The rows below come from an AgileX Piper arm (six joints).
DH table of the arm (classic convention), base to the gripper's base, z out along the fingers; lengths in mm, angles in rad. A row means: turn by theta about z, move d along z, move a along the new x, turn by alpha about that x. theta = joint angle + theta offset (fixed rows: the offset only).
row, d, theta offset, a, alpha
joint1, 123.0, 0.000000, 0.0, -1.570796
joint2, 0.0, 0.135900, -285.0, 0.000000
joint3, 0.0, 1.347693, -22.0, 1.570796
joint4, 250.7, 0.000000, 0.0, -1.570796
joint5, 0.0, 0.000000, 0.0, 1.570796
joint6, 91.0, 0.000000, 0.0, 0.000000
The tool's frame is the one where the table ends.
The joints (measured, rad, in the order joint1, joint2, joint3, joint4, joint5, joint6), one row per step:
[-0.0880, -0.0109, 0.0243, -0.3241, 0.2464, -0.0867]
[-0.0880, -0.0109, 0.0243, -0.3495, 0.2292, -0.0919]
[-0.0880, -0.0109, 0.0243, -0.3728, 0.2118, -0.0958]
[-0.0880, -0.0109, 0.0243, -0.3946, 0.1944, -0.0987]
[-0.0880, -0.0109, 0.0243, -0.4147, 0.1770, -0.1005]
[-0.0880, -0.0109, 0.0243, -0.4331, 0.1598, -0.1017]
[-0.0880, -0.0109, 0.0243, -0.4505, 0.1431, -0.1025]
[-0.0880, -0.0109, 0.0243, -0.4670, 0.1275, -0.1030]
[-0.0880, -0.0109, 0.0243, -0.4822, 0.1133, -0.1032]
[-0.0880, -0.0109, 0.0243, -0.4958, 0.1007, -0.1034]
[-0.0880, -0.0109, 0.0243, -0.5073, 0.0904, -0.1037]
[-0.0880, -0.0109, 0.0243, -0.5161, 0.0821, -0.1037]
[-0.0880, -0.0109, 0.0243, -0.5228, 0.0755, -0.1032]
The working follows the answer.
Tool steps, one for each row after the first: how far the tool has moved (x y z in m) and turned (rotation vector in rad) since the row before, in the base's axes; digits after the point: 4 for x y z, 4 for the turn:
[0.0002, 0.0000, 0.0016, -0.0321, -0.0131, 0.0046]
[0.0002, 0.0001, 0.0016, -0.0288, -0.0135, 0.0049]
[0.0002, 0.0002, 0.0016, -0.0264, -0.0136, 0.0052]
[0.0002, 0.0003, 0.0016, -0.0236, -0.0138, 0.0055]
[0.0002, 0.0004, 0.0015, -0.0214, -0.0138, 0.0058]
[0.0002, 0.0004, 0.0015, -0.0199, -0.0133, 0.0059]
[0.0001, 0.0004, 0.0014, -0.0186, -0.0124, 0.0057]
[0.0001, 0.0004, 0.0012, -0.0169, -0.0112, 0.0054]
[0.0001, 0.0004, 0.0011, -0.0151, -0.0098, 0.0049]
[0.0001, 0.0004, 0.0009, -0.0129, -0.0079, 0.0041]
[0.0000, 0.0003, 0.0007, -0.0097, -0.0064, 0.0034]
[0.0000, 0.0003, 0.0005, -0.0069, -0.0052, 0.0028]

Tool pose at each row, in the base's axes (x y z in m, rotation vector in rad; rounded; the steps above come from the unrounded poses):
[0.0543, -0.0119, 0.1845, -0.2159, 1.7362, -0.4268]
[0.0546, -0.0119, 0.1861, -0.2397, 1.7166, -0.4521]
[0.0548, -0.0118, 0.1878, -0.2611, 1.6969, -0.4741]
[0.0550, -0.0116, 0.1894, -0.2808, 1.6772, -0.4937]
[0.0553, -0.0114, 0.1909, -0.2986, 1.6577, -0.5106]
[0.0554, -0.0110, 0.1925, -0.3149, 1.6384, -0.5252]
[0.0556, -0.0106, 0.1939, -0.3302, 1.6198, -0.5384]
[0.0557, -0.0101, 0.1953, -0.3446, 1.6023, -0.5505]
[0.0558, -0.0097, 0.1965, -0.3578, 1.5863, -0.5612]
[0.0559, -0.0093, 0.1976, -0.3697, 1.5721, -0.5707]
[0.0560, -0.0089, 0.1985, -0.3799, 1.5603, -0.5787]
[0.0560, -0.0086, 0.1992, -0.3876, 1.5510, -0.5845]
[0.0560, -0.0084, 0.1997, -0.3931, 1.5436, -0.5884]

